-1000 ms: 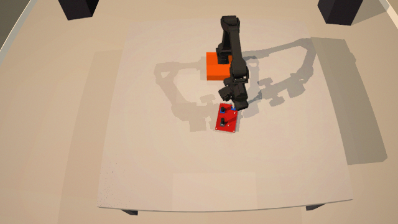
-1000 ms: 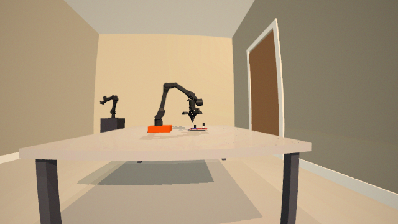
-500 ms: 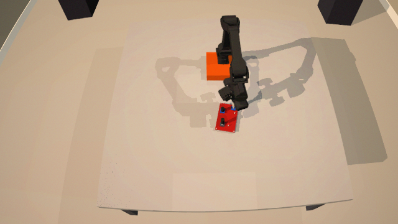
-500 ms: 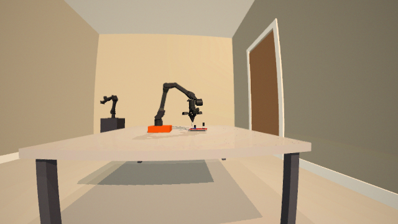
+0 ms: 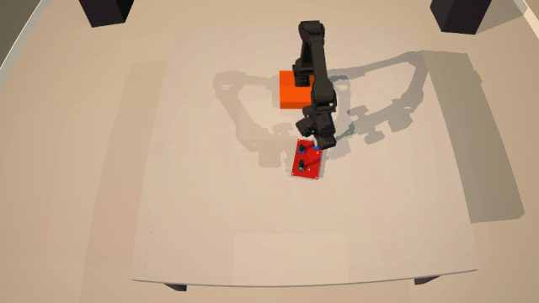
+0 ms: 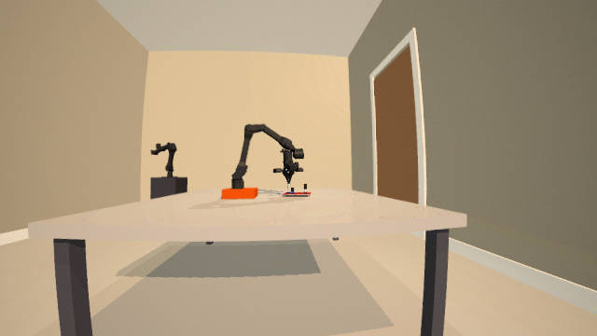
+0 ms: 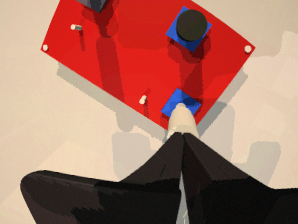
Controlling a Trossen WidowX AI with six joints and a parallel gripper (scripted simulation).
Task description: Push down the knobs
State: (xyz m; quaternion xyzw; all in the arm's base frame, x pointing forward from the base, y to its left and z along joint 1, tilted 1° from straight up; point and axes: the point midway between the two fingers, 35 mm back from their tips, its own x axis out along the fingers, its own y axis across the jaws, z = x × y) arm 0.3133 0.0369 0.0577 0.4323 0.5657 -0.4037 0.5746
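Now: the black knob 10 cm ahead of my gripper tip, 6 cm to the right of it and 2 cm below it. Round my gripper tip: blue potentiometer: 3 cm below; then grey potentiometer: 10 cm ahead, 6 cm to the right, 3 cm below.
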